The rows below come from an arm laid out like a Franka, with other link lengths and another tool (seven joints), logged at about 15 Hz.
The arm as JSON. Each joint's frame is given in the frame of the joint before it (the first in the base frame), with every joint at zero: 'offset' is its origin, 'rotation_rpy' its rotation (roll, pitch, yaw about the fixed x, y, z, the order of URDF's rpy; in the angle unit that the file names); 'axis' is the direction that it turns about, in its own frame. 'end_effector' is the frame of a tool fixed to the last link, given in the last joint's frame.
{
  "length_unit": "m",
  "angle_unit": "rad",
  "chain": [
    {
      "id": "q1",
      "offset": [
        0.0,
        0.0,
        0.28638
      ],
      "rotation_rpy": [
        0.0,
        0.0,
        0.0
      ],
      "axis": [
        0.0,
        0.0,
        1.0
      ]
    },
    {
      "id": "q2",
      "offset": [
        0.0,
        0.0,
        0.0
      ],
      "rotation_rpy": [
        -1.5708,
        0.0,
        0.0
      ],
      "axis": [
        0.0,
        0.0,
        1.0
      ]
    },
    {
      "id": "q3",
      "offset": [
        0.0,
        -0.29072,
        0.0
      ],
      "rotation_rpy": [
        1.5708,
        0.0,
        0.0
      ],
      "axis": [
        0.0,
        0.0,
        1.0
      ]
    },
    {
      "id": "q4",
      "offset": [
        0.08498,
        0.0,
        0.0
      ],
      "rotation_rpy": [
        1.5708,
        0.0,
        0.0
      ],
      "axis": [
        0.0,
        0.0,
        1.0
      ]
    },
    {
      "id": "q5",
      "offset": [
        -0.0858,
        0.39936,
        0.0
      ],
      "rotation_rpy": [
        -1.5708,
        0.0,
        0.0
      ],
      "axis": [
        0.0,
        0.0,
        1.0
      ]
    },
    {
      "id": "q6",
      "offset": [
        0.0,
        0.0,
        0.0
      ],
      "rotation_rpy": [
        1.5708,
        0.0,
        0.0
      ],
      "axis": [
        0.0,
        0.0,
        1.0
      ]
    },
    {
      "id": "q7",
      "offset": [
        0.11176,
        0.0,
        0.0
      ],
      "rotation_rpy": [
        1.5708,
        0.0,
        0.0
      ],
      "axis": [
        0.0,
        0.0,
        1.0
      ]
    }
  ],
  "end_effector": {
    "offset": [
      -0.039,
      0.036,
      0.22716
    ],
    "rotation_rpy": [
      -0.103,
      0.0,
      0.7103
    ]
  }
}
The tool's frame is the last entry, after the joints.
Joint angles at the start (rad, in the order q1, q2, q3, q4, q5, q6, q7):
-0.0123 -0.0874 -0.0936 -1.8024 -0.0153 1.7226 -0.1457
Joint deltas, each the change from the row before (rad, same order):
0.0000 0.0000 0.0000 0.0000 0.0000 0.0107 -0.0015
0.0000 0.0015 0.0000 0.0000 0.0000 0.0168 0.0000
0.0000 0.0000 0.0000 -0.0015 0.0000 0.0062 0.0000
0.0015 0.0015 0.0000 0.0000 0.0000 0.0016 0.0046
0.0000 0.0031 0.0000 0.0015 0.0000 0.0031 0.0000
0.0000 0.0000 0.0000 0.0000 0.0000 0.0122 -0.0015
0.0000 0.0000 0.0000 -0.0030 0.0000 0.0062 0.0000
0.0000 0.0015 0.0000 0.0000 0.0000 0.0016 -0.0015
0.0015 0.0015 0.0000 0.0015 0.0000 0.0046 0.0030
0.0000 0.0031 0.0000 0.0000 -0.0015 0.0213 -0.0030
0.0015 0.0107 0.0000 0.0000 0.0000 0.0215 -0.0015
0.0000 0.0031 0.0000 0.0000 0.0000 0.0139 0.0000
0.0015 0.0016 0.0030 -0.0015 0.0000 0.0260 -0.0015
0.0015 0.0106 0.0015 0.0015 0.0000 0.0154 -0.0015
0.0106 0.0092 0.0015 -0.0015 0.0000 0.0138 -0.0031
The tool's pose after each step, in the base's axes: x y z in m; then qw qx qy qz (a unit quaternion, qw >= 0). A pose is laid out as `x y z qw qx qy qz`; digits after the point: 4 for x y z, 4 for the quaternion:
0.5417 -0.1030 0.3853 0.0500 0.9436 -0.3271 -0.0073
0.5456 -0.1034 0.3859 0.0483 0.9436 -0.3274 0.0001
0.5467 -0.1035 0.3857 0.0478 0.9436 -0.3275 0.0024
0.5472 -0.1025 0.3850 0.0477 0.9431 -0.3290 0.0024
0.5485 -0.1026 0.3843 0.0477 0.9431 -0.3290 0.0032
0.5513 -0.1030 0.3854 0.0463 0.9433 -0.3285 0.0091
0.5521 -0.1030 0.3845 0.0460 0.9433 -0.3286 0.0107
0.5526 -0.1031 0.3838 0.0460 0.9435 -0.3279 0.0108
0.5541 -0.1023 0.3841 0.0455 0.9433 -0.3286 0.0130
0.5592 -0.1032 0.3845 0.0443 0.9436 -0.3274 0.0222
0.5651 -0.1029 0.3805 0.0436 0.9439 -0.3261 0.0276
0.5685 -0.1032 0.3802 0.0424 0.9438 -0.3262 0.0329
0.5745 -0.1011 0.3812 0.0399 0.9443 -0.3237 0.0442
0.5794 -0.0997 0.3775 0.0396 0.9449 -0.3216 0.0475
0.5842 -0.0930 0.3729 0.0395 0.9472 -0.3143 0.0495

